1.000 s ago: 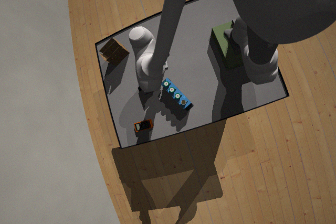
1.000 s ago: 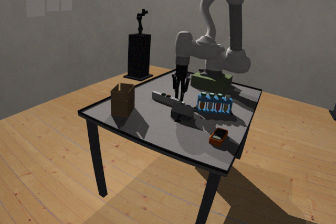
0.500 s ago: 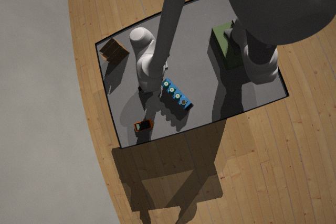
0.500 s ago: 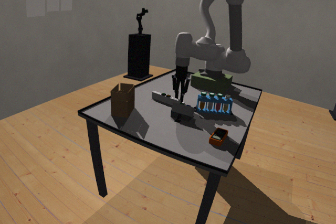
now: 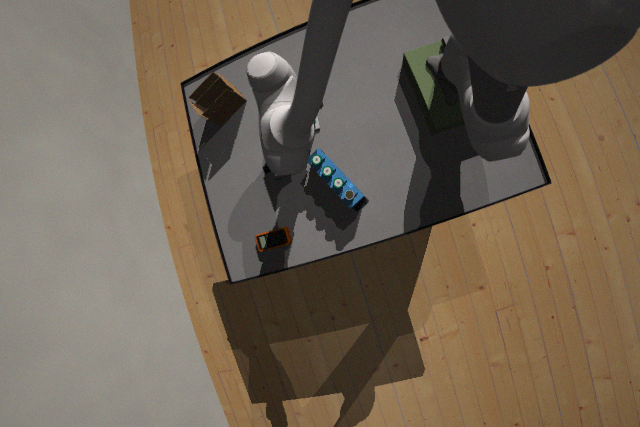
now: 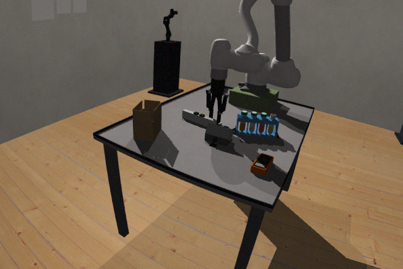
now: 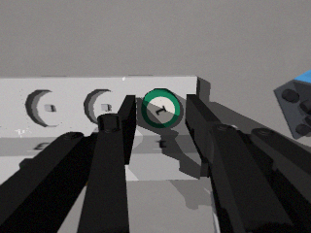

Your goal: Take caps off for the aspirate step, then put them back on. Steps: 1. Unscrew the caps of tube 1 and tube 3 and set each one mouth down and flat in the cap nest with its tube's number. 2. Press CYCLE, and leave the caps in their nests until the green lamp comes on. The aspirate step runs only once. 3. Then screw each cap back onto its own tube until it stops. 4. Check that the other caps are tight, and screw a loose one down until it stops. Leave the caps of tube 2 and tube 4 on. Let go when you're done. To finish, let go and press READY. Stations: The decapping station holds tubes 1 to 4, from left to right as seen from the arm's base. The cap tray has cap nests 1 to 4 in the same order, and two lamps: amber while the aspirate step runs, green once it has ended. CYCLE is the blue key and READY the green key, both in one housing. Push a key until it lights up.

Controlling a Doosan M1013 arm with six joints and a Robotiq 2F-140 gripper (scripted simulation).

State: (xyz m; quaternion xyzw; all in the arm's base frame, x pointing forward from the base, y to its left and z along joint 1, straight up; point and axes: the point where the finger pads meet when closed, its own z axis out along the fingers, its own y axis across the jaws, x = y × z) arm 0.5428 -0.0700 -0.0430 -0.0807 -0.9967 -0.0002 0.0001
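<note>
The cap 1 is 30 mm below my hand. Round my hand: key housing 150 mm ahead, 100 mm to the left, 10 mm above; then green key 130 mm ahead, 80 mm to the left, 20 mm above; then blue key 130 mm ahead, 120 mm to the left, 20 mm above.
</note>
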